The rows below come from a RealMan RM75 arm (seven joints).
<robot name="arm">
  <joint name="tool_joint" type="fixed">
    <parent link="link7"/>
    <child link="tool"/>
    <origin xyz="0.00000 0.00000 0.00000" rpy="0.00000 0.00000 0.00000"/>
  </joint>
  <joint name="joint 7" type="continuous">
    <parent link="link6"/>
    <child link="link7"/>
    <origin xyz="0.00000 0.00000 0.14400" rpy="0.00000 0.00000 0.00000"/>
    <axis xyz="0 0 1"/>
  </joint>
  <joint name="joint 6" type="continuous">
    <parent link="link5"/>
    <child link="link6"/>
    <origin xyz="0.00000 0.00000 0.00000" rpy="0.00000 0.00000 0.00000"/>
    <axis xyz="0 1 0"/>
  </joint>
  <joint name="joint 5" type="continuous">
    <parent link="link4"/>
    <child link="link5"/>
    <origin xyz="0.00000 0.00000 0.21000" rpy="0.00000 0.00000 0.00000"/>
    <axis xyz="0 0 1"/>
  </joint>
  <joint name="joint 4" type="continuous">
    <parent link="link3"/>
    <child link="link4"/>
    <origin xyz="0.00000 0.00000 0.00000" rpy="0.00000 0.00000 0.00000"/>
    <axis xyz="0 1 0"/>
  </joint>
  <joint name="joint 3" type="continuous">
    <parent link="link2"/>
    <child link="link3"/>
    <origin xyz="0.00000 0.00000 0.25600" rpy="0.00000 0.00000 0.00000"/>
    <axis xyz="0 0 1"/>
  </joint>
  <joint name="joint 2" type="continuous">
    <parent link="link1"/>
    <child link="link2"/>
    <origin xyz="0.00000 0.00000 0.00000" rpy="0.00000 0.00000 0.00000"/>
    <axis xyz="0 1 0"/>
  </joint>
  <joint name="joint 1" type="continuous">
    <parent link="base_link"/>
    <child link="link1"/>
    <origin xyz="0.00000 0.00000 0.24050" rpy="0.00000 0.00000 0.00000"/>
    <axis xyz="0 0 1"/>
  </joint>
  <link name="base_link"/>
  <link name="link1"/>
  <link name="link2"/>
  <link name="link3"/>
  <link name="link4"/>
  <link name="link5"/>
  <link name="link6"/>
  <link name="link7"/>
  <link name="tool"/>
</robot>
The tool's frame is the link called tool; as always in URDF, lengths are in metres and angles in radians. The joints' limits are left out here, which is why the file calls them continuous.
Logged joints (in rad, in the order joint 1, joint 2, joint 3, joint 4, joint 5, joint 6, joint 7), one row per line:
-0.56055, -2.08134, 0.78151, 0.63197, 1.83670, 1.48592, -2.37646
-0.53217, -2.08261, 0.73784, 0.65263, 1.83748, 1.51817, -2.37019
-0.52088, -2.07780, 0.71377, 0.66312, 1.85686, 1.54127, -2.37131
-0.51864, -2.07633, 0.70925, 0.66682, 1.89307, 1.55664, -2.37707
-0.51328, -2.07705, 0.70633, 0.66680, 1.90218, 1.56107, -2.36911
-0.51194, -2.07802, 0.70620, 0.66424, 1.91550, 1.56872, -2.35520
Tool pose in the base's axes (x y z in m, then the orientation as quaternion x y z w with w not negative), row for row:
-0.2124, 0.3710, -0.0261, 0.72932, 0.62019, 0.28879, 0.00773
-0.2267, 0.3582, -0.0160, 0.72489, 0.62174, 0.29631, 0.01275
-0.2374, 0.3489, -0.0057, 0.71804, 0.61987, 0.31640, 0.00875
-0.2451, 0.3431, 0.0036, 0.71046, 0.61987, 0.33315, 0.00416
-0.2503, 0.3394, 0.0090, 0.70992, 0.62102, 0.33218, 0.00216
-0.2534, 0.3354, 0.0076, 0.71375, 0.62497, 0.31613, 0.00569
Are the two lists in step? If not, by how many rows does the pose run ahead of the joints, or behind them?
The pose runs 2 rows behind the joints: the pose in row i belongs to the joints in row i - 2.
